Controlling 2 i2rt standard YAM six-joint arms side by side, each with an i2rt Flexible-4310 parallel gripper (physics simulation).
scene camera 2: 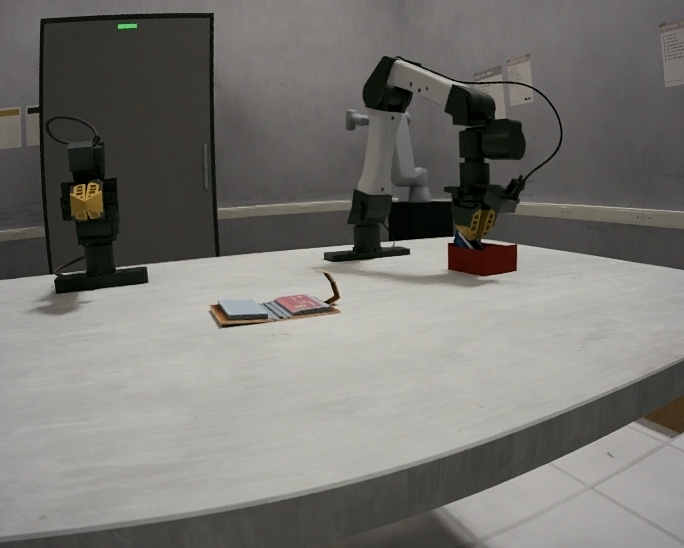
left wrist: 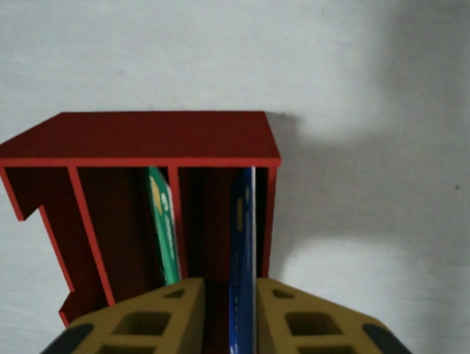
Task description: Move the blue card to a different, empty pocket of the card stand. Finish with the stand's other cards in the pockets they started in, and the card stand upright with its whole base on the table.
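Pixels of known places: left gripper, between the fingertips: [scene camera 2: 474,240] [left wrist: 229,291]; right gripper, between the fingertips: [scene camera 2: 85,204]; left arm's base, origin of its link: [scene camera 2: 367,254]; right arm's base, origin of its link: [scene camera 2: 101,277].
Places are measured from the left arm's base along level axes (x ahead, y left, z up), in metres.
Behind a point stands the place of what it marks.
The red card stand [scene camera 2: 482,262] {z 0.020, x 0.360, y 0.065 m} [left wrist: 150,135] {z 0.028, x 0.361, y 0.106 m} stands upright on the table at the right of the scene view. The left wrist view shows three pockets side by side. The blue card [scene camera 2: 460,239] {z 0.055, x 0.286, y 0.067 m} [left wrist: 242,250] {z 0.043, x 0.328, y 0.071 m} is in the rightmost pocket there, slightly tilted, its upper part showing above the stand in the scene view. A green card [left wrist: 165,230] {z 0.034, x 0.326, y 0.100 m} leans against the divider in the middle pocket. The leftmost pocket, with the notched wall, shows no card. My left gripper [scene camera 2: 476,235] {z 0.057, x 0.323, y 0.075 m} [left wrist: 229,291] {z 0.057, x 0.323, y 0.075 m} is open, its fingers on either side of the blue card. My right gripper [scene camera 2: 86,200] {z 0.162, x 0.289, y -0.596 m} is shut, far from the stand.
An open brown wallet [scene camera 2: 215,317] {z 0.003, x 0.444, y -0.415 m} lies mid-table, with a light blue pad [scene camera 2: 242,308] {z 0.009, x 0.437, y -0.379 m}, a red card [scene camera 2: 299,303] {z 0.005, x 0.430, y -0.298 m} and a raised strap [scene camera 2: 335,291] {z 0.014, x 0.420, y -0.241 m}. The table's curved front edge [scene camera 2: 399,485] {z -0.016, x 0.849, y -0.367 m} runs across the lower scene view.
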